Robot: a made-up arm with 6 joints.
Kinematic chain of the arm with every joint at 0, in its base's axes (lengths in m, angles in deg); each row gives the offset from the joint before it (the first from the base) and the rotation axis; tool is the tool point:
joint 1: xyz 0 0 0.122 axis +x
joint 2: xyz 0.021 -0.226 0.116 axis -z
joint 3: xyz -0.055 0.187 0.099 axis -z
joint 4: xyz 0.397 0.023 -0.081 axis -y
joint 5: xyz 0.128 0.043 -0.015 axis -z
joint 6: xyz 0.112 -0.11 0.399 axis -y
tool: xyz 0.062 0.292 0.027
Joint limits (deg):
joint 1: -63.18..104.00
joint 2: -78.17..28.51
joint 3: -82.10..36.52
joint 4: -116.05..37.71
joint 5: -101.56..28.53
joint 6: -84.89..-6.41
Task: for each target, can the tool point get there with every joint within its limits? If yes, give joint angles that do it. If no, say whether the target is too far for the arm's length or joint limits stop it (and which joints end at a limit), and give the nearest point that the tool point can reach.
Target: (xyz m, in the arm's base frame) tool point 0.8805 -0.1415 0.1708
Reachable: yes | joints 16.68 8.56 12.45 -53.99 4.29 -57.46
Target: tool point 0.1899 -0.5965 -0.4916
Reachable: no: joint limits stop it (at a limit: joint 1, joint 2, joint 3, joint 4, joint 5, joint 6) | nearest point 0.3771 -0.5685 -0.4083 | short by 0.207 m
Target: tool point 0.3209 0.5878 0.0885
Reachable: yes | joints -32.10 -46.99 14.83 -62.67 -67.48 -25.00
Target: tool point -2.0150 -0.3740 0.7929
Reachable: no: too far | nearest point -1.0715 -0.1823 0.4490 | short by 1.022 m
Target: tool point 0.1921 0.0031 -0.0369
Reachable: no: joint limits stop it (at a limit: joint 3, joint 4, joint 5, joint 6) | nearest point 0.2507 0.0071 -0.2441 | short by 0.215 m
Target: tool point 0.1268 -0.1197 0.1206
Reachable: no: joint limits stop it (at a limit: joint 3, joint 4, joint 5, joint 6) | nearest point 0.1379 -0.3445 0.1180 | short by 0.225 m
